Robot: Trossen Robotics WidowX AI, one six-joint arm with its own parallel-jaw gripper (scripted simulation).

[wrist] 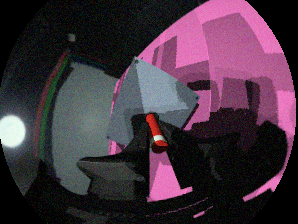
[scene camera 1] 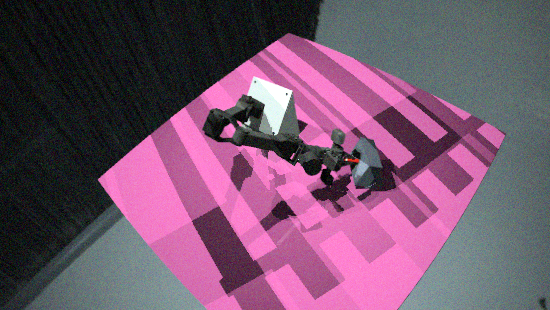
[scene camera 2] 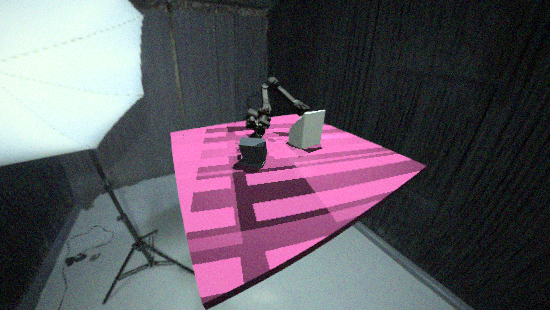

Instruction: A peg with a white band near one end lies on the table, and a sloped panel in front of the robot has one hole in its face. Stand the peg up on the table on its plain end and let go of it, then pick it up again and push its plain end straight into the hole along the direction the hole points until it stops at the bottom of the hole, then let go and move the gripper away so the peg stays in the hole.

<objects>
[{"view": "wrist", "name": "gripper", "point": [152, 124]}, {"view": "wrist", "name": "grey sloped panel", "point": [146, 88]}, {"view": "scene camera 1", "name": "gripper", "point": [354, 160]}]
</objects>
